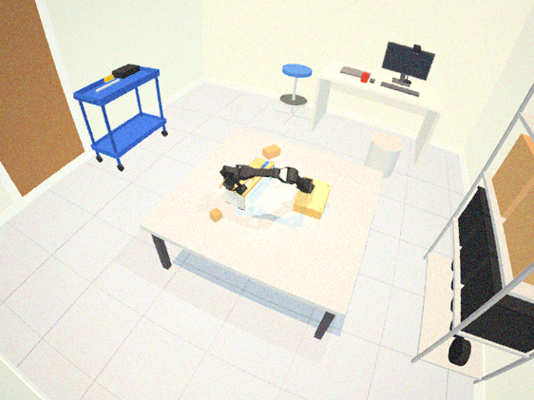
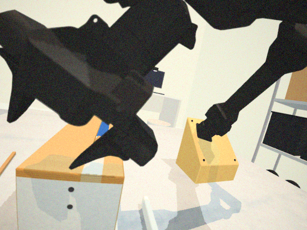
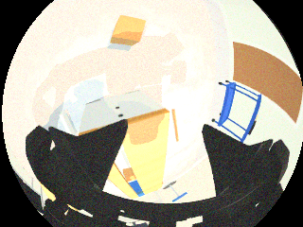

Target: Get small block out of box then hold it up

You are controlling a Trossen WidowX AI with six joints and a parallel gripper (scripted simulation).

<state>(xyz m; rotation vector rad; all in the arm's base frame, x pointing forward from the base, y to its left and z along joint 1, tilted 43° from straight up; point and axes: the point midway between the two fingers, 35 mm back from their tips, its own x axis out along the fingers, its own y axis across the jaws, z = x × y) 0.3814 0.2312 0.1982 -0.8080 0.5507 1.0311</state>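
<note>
Right now my gripper tip is 230 mm to the left of the small block, 90 mm above it and 50 mm past it. From my gripper tip the other things lie so: box 210 mm to the right, 110 mm below, 60 mm behind; then thin stick 180 mm to the right, 180 mm ahead, 170 mm below.
</note>
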